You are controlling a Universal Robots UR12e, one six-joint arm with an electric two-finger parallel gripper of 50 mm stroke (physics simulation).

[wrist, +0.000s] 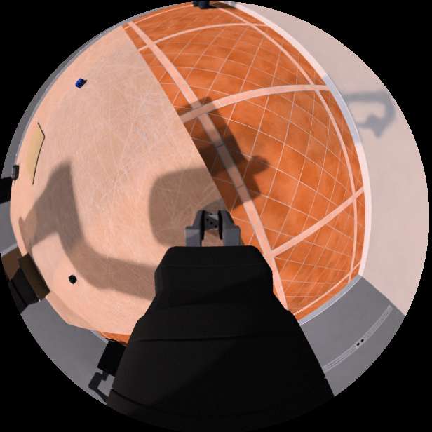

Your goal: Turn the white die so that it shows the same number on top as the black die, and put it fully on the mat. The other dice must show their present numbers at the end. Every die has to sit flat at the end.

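Observation:
The white die [212, 221] is between the two fingertips near the table's right edge, in the shadow of the arm; dark pips show on the side facing the camera. My gripper [211, 218] is shut on it. Whether the die touches the table cannot be told. The black die [73, 279] lies on the table at the lower left; its pips are too small to read. A blue die [80, 83] lies at the upper left, its number also unreadable. The yellowish mat [35, 150], with a dark edge, lies at the far left.
The pale table top [115, 110] ends in a slanting edge just right of the gripper. Beyond it is the orange tiled floor [295, 135]. A small dark object [15, 172] stands at the left rim. The arm's shadow falls across the table.

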